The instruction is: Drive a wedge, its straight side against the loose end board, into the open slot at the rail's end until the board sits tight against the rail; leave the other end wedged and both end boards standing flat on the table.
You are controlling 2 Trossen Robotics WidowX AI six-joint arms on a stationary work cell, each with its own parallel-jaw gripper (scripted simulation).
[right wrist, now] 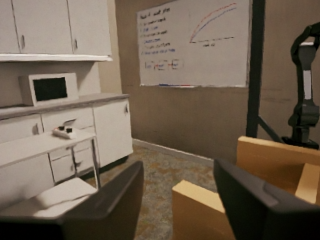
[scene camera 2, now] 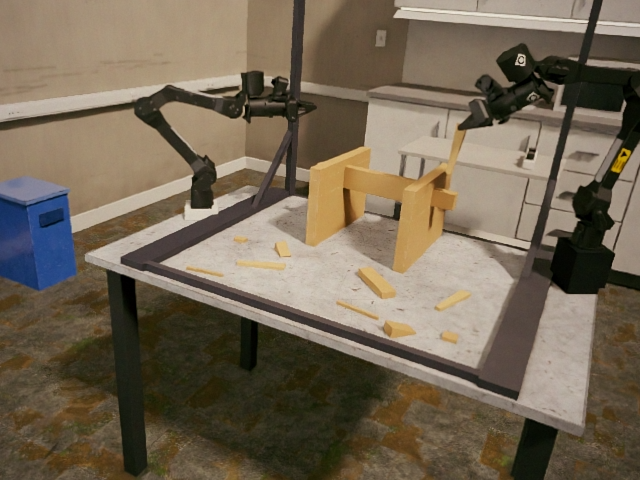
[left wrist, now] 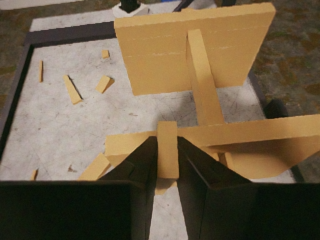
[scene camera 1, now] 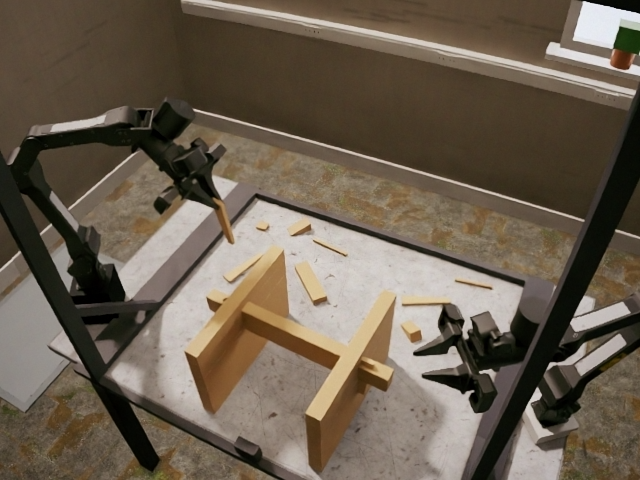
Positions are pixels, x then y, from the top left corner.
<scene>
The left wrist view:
my left gripper: 165,144
rail: 208,109
end board: 153,47
</scene>
